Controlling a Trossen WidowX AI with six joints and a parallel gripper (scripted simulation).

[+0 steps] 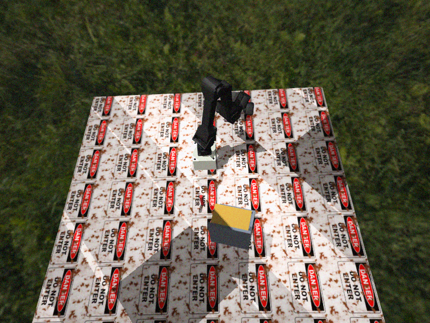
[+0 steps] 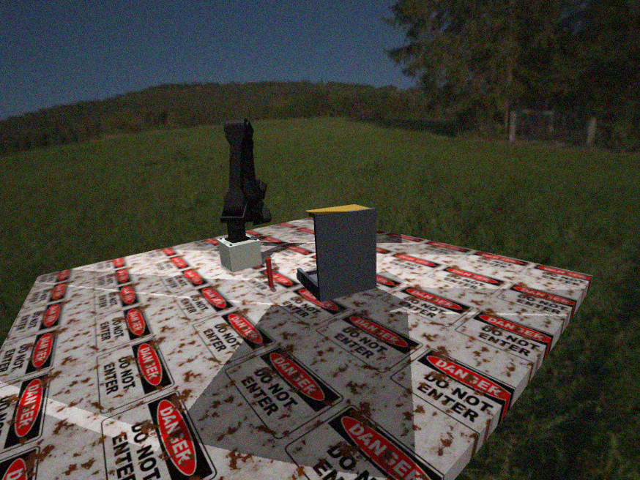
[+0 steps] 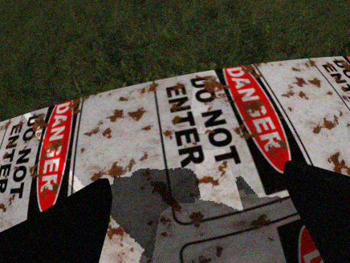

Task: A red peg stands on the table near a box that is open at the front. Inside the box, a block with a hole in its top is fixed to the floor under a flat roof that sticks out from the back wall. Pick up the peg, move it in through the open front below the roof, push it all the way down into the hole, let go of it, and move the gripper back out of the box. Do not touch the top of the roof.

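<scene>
My gripper tip is 520 mm short of the red peg, 220 mm to the left of it and 20 mm above it. Round my gripper tip: box wall: 720 mm ahead, 120 mm to the right, 50 mm above; yellow roof: 680 mm ahead, 140 mm above, 110 mm to the right.
</scene>
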